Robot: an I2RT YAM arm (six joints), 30 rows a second.
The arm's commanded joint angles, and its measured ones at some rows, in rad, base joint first. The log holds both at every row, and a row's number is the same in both.
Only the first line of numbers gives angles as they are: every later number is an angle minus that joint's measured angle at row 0.
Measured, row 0:
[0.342 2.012 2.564 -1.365 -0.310 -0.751]
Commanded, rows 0 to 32:
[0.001 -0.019 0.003 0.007 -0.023 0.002]
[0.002 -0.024 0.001 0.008 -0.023 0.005]
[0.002 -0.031 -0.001 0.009 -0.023 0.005]
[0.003 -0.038 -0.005 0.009 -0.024 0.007]
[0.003 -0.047 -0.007 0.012 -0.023 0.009]
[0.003 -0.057 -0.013 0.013 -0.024 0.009]
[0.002 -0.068 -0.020 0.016 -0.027 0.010]
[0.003 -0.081 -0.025 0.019 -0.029 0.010]
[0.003 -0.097 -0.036 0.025 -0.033 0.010]
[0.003 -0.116 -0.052 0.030 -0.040 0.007]
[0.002 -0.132 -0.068 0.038 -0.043 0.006]
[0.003 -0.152 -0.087 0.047 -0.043 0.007]
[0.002 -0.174 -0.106 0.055 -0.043 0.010]
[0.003 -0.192 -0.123 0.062 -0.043 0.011]
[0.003 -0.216 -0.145 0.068 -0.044 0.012]
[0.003 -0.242 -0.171 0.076 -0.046 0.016]
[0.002 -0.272 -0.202 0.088 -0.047 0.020]
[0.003 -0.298 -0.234 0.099 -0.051 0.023]
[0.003 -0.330 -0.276 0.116 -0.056 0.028]
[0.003 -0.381 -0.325 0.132 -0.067 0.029]
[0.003 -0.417 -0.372 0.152 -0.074 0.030]
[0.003 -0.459 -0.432 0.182 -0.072 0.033]
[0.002 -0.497 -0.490 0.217 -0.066 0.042]
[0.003 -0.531 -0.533 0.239 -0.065 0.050]
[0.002 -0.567 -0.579 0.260 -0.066 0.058]
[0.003 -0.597 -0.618 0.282 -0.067 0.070]
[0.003 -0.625 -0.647 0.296 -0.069 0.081]
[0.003 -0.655 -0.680 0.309 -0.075 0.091]
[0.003 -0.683 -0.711 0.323 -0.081 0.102]
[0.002 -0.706 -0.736 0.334 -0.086 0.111]
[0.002 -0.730 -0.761 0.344 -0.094 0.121]
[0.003 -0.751 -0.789 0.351 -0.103 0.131]
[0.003 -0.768 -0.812 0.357 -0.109 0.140]
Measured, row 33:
[0.002 -0.736 -0.773 0.272 -0.067 0.098]
